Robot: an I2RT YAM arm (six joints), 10 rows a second.
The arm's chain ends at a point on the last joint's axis. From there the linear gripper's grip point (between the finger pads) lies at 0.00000 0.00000 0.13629 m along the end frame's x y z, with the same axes.
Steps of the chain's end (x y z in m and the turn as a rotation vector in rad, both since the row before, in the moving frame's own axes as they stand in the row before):
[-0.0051, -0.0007, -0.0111, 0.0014, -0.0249, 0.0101]
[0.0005, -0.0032, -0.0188, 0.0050, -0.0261, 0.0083]
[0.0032, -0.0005, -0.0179, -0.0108, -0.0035, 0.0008]
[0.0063, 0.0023, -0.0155, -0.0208, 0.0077, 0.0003]
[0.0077, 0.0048, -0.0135, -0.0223, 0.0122, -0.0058]
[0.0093, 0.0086, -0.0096, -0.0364, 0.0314, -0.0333]
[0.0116, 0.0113, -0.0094, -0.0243, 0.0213, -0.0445]
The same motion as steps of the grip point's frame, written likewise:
[-0.0085, -0.0009, -0.0111, 0.0014, -0.0249, 0.0101]
[-0.0031, -0.0039, -0.0188, 0.0050, -0.0261, 0.0083]
[0.0027, 0.0010, -0.0179, -0.0108, -0.0035, 0.0008]
[0.0073, 0.0051, -0.0155, -0.0208, 0.0077, 0.0003]
[0.0094, 0.0078, -0.0135, -0.0223, 0.0122, -0.0058]
[0.0137, 0.0135, -0.0098, -0.0364, 0.0314, -0.0333]
[0.0146, 0.0145, -0.0095, -0.0243, 0.0213, -0.0445]

